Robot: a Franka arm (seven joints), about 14 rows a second.
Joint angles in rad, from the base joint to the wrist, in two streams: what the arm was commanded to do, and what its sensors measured. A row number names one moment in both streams.
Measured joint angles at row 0: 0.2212 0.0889 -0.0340 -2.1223 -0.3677 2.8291 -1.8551
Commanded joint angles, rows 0 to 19: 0.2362 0.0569 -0.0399 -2.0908 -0.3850 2.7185 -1.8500; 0.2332 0.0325 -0.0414 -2.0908 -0.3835 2.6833 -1.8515; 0.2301 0.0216 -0.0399 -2.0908 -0.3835 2.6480 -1.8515; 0.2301 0.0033 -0.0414 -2.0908 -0.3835 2.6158 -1.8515; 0.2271 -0.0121 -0.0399 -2.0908 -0.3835 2.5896 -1.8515; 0.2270 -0.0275 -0.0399 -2.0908 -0.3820 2.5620 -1.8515; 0.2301 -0.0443 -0.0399 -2.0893 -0.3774 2.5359 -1.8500; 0.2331 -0.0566 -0.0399 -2.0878 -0.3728 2.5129 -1.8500; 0.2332 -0.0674 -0.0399 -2.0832 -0.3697 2.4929 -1.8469; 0.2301 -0.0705 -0.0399 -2.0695 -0.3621 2.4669 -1.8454; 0.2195 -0.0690 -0.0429 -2.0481 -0.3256 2.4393 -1.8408; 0.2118 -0.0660 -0.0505 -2.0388 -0.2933 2.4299 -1.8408; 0.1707 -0.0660 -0.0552 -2.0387 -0.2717 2.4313 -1.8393; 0.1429 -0.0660 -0.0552 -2.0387 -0.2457 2.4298 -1.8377; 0.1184 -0.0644 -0.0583 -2.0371 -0.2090 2.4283 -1.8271; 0.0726 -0.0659 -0.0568 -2.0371 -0.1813 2.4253 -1.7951; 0.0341 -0.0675 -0.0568 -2.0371 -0.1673 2.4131 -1.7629; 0.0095 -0.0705 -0.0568 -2.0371 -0.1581 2.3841 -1.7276; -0.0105 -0.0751 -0.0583 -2.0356 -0.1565 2.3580 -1.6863; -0.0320 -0.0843 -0.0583 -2.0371 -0.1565 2.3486 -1.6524
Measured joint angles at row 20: 0.0053 -0.0669 -0.0751 -2.0469 -0.1765 2.4043 -1.7312
